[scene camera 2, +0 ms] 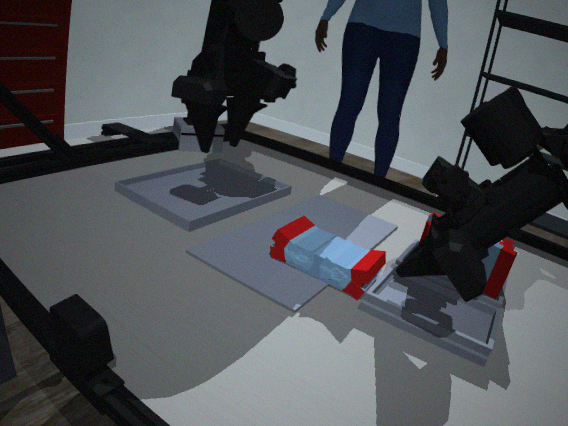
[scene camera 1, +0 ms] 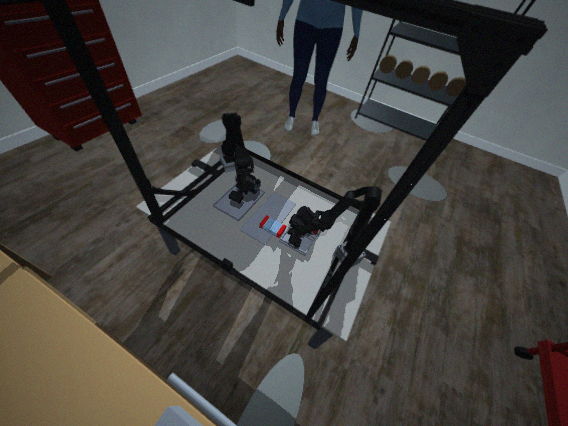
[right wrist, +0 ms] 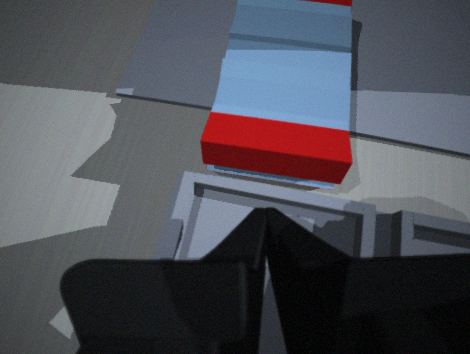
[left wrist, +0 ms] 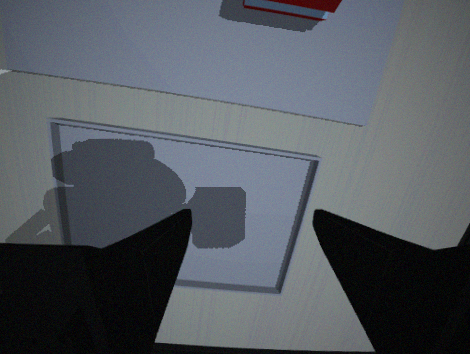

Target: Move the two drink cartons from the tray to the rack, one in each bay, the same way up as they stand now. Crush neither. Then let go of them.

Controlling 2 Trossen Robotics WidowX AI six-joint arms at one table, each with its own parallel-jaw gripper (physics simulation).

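Places are measured from the left arm's base along level axes (x ahead, y left, z up), in metres.
Pixels of known places: left gripper, fingertip midpoint: [scene camera 2: 219, 149] [scene camera 1: 242, 198] [left wrist: 252, 216]; right gripper, fingertip midpoint: [scene camera 2: 397, 272] [scene camera 1: 287, 232] [right wrist: 264, 218]; left arm's base, link origin: [scene camera 1: 229, 159].
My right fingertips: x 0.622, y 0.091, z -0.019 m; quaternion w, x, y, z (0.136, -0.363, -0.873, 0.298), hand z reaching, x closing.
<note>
Ahead of a thing's pixels: the offset from my right fingertips to its top centre. "spot": to the spot under its first point. Level surfaces: height alone.
One blue carton with red ends {dx -0.074, dy -0.050, dz +0.008 m} [scene camera 1: 273, 226] [scene camera 2: 325, 252] [right wrist: 290, 80] lies across the flat grey mat, creased at its middle; its near end is close to the rack {dx +0.016, dy +0.081, dz -0.016 m} [scene camera 2: 425, 332] [right wrist: 367, 235], contact unclear. One red end {spot: dx -0.124, dy -0.092, dz -0.005 m} [left wrist: 300, 4] shows in the left wrist view. The second carton {spot: dx +0.047, dy +0.142, dz +0.015 m} [scene camera 2: 500, 270] is at the rack's far side, mostly hidden by my right arm; I cannot tell how it sits in its bay. The tray {dx -0.331, dy -0.137, dz -0.020 m} [scene camera 2: 190, 223] [left wrist: 301, 200] holds no carton. My left gripper [scene camera 2: 220, 147] [left wrist: 252, 216] is open above it. My right gripper [scene camera 2: 401, 272] [right wrist: 264, 218] is shut and empty, low over the rack's front bay.
The grey mat {dz -0.032 m} [scene camera 2: 225, 252] [left wrist: 150, 50] [right wrist: 165, 60] lies between tray and rack. A black frame with uprights surrounds the table. A person [scene camera 1: 317, 55] [scene camera 2: 377, 80] stands behind the table. A red drawer cabinet [scene camera 1: 70, 65] [scene camera 2: 30, 75] stands at the left.
</note>
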